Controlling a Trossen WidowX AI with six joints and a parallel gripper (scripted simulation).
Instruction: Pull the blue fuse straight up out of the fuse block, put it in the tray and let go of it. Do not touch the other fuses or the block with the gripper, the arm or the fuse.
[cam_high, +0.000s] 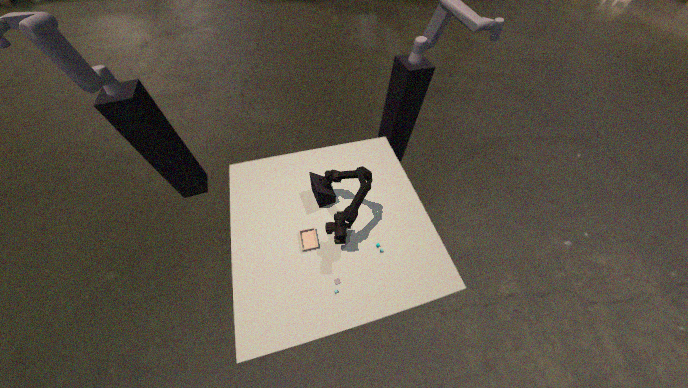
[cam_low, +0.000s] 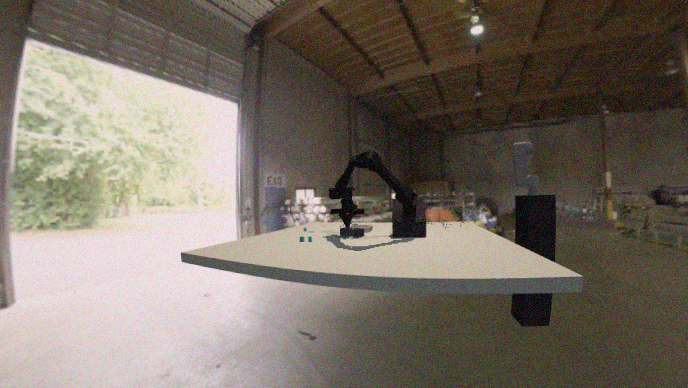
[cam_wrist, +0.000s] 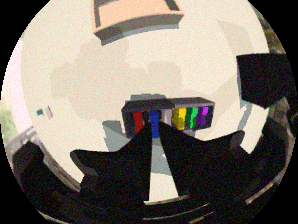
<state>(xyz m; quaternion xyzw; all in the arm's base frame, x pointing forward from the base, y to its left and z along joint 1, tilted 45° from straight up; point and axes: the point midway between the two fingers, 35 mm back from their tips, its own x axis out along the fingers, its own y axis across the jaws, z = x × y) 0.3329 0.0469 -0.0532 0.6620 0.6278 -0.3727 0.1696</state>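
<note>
Right now my gripper tip is 20 mm short of the red fuse, 20 mm above it and 10 mm to the left of it. Round my gripper tip: tray (190 mm to the right, 40 mm below, 40 mm behind); then blue fuse (10 mm below).
</note>
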